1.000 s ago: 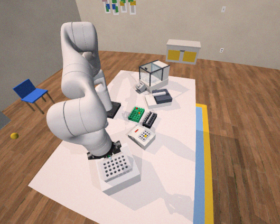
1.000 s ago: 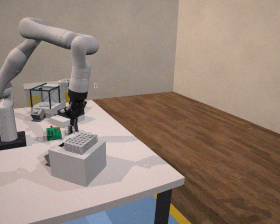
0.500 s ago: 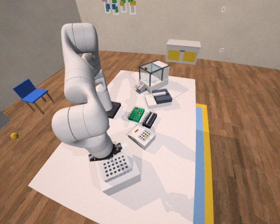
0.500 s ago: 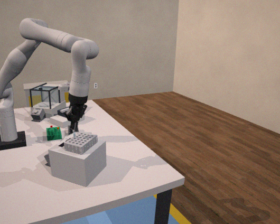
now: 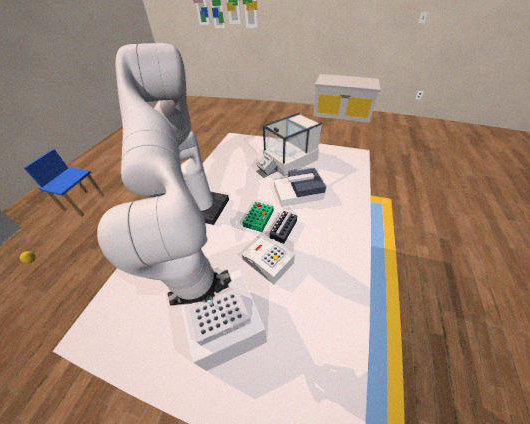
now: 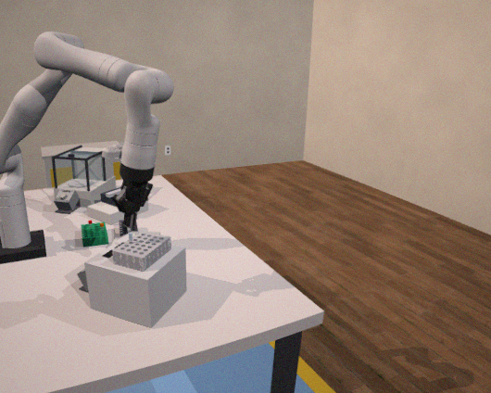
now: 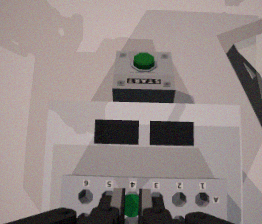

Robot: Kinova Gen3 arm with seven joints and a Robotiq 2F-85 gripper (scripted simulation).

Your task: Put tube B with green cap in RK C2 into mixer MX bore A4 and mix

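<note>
The grey shaking block lies 8 cm below my hand, 2 cm ahead of it and 1 cm to the right of it. The rest, counted from my hand: black magnet block (41 cm to the left, 21 cm below, 8 cm ahead); dry block (25 cm to the left, 20 cm below, 6 cm ahead); green start key (16 cm below, 12 cm to the left, 10 cm behind).
</note>
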